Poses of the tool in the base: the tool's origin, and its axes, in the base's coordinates. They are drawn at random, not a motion.
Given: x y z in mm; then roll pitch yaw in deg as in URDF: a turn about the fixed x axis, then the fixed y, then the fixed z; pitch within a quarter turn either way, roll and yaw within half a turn.
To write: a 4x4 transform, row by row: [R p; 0 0 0 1], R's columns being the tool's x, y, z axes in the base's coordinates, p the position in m. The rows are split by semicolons. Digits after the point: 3 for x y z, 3 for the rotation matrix.
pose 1, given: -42 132 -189 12.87 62.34 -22.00
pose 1, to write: 0.430 0.548 0.717 -0.042; -0.174 0.830 -0.530 0.132; -0.886 0.103 0.453 -0.189; 0 0 0 1
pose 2, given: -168 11 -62 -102.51 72.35 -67.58
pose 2, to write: 0.116 -0.555 0.824 -0.168; -0.280 0.777 0.563 0.011; -0.953 -0.296 -0.066 -0.062; 0 0 0 1
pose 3, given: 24 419 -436 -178.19 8.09 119.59
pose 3, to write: -0.489 0.871 0.042 0.024; 0.861 0.490 -0.138 0.419; -0.141 -0.031 -0.990 -0.436; 0 0 0 1
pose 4, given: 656 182 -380 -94.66 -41.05 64.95
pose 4, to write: 0.319 0.351 -0.880 0.656; 0.683 0.559 0.470 0.182; 0.657 -0.752 -0.061 -0.380; 0 0 0 1
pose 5, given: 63 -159 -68 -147.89 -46.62 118.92
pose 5, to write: -0.332 0.555 -0.763 0.063; 0.601 0.748 0.282 -0.159; 0.727 -0.365 -0.582 -0.068; 0 0 0 1
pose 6, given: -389 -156 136 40.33 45.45 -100.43
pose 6, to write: -0.127 0.666 -0.735 -0.389; -0.690 -0.592 -0.417 -0.156; -0.713 0.454 0.535 0.136; 0 0 0 1
